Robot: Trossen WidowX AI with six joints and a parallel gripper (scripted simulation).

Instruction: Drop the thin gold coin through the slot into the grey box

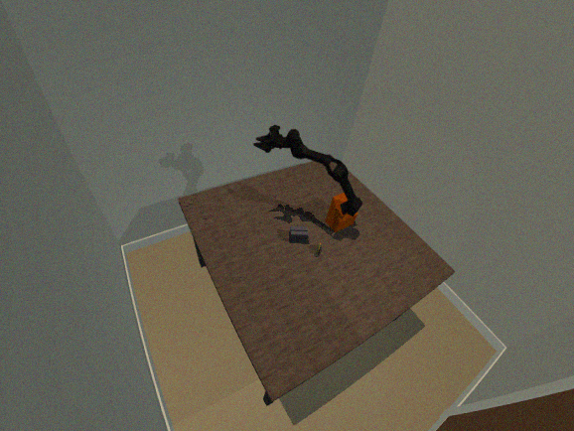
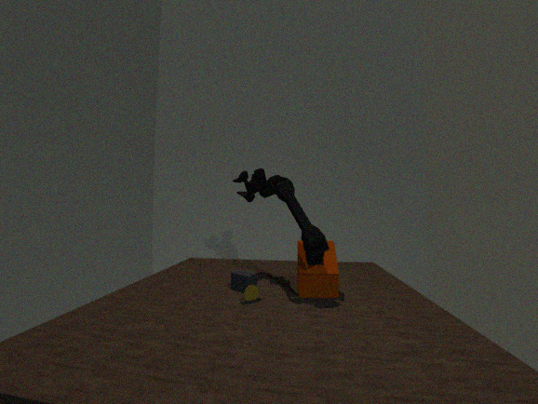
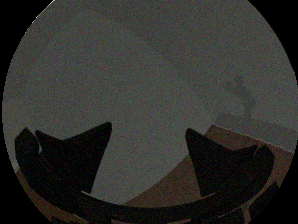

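Right now the gold coin is 48 cm to the left of my gripper tip, 46 cm below it and 15 cm behind it.
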